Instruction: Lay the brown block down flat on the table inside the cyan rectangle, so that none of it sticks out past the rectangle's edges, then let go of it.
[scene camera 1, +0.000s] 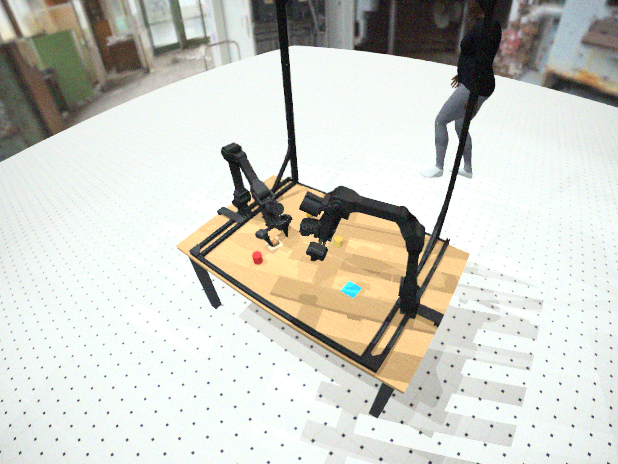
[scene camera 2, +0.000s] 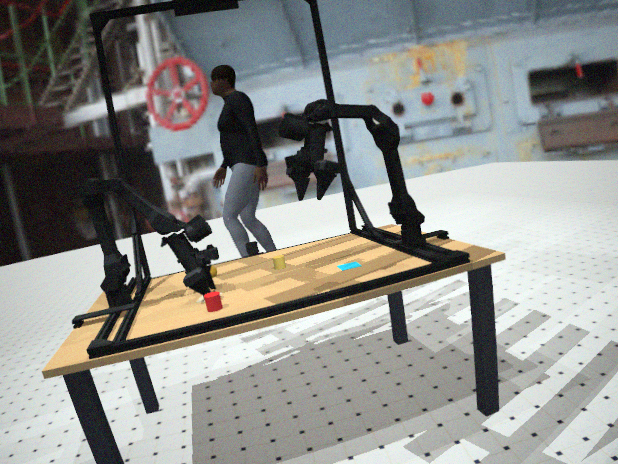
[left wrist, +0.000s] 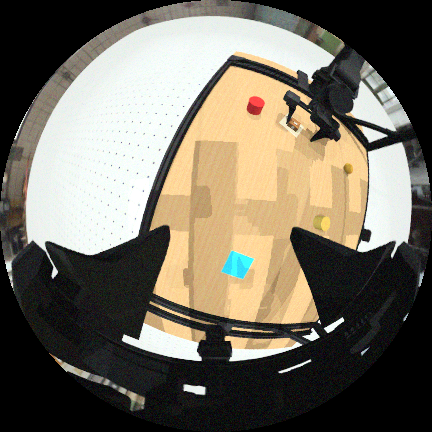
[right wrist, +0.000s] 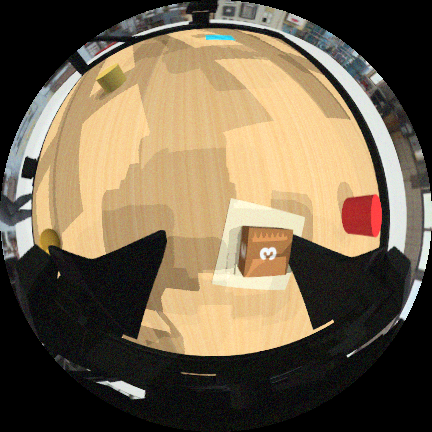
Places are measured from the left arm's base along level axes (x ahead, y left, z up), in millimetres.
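Where they show: left gripper, between the fingertips: (scene camera 2: 309, 200) (left wrist: 233, 232); right gripper, between the fingertips: (scene camera 1: 279, 241) (left wrist: 298, 131) (right wrist: 226, 237); left arm's base, origin of its link: (scene camera 1: 408, 308) (scene camera 2: 412, 241) (left wrist: 215, 329); right arm's base, origin of its link: (scene camera 1: 243, 212) (scene camera 2: 120, 305) (left wrist: 313, 90).
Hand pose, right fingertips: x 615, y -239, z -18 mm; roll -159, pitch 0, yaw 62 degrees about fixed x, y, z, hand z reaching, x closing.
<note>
Each offset is from my right fingertips to the top centre of the thing. "pt": to the spot under its first point.
The brown block {dx +19, dy +20, dz +18 mm} (scene camera 1: 274, 242) (left wrist: 294, 124) (right wrist: 267, 252) has a white mark and rests on a cream square {pt dx +24, dy -12, dz +0 mm} (right wrist: 225, 272). It is mostly hidden in scene camera 2. The cyan rectangle {pt dx -379, dy +188, dz +0 mm} (scene camera 1: 351, 289) (scene camera 2: 349, 266) (left wrist: 237, 265) (right wrist: 220, 37) lies bare on the table, well away from the block. My right gripper (scene camera 1: 279, 240) (left wrist: 298, 131) (right wrist: 226, 237) is open and low at the block; in the right wrist view the block appears close beside the right-hand finger. My left gripper (scene camera 2: 310, 199) (left wrist: 233, 232) is open and empty, high above the table.
A red cylinder {dx +51, dy +140, dz +41 mm} (scene camera 1: 257, 258) (scene camera 2: 213, 302) (left wrist: 255, 105) (right wrist: 361, 215) stands near the block. A yellow cylinder {dx -267, dy -49, dz +38 mm} (scene camera 1: 338, 242) (scene camera 2: 278, 262) (left wrist: 322, 223) (right wrist: 111, 78) and a dark yellow ball {dx -82, dy -210, dz +38 mm} (left wrist: 348, 168) (right wrist: 50, 240) are farther back. Black frame bars edge the table.
</note>
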